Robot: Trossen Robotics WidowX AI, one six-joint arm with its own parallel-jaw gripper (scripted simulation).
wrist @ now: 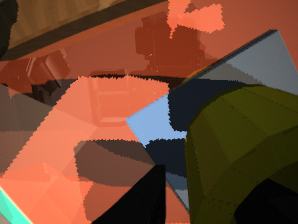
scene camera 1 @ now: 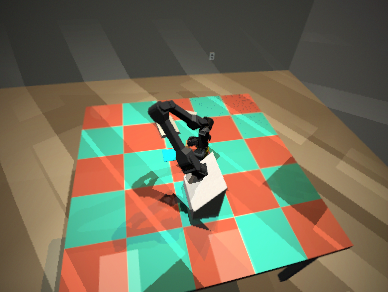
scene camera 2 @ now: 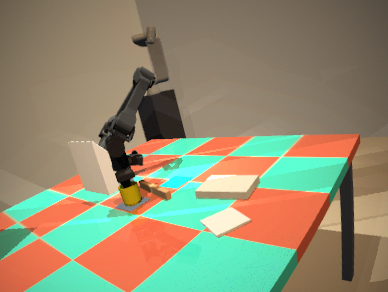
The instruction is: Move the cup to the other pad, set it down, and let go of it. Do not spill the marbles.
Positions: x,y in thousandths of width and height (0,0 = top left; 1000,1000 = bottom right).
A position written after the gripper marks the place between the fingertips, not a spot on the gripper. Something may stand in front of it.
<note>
In view: the gripper (scene camera 2: 334,656), a yellow cup (wrist: 790,627), a thin plate (scene camera 2: 591,752) and a thick slab (scene camera 2: 558,639).
The gripper is seen too in the wrist view (wrist: 656,775). The wrist view misses the thin plate: it is out of frame. The wrist view does not show the thick slab: it is out of frame.
</note>
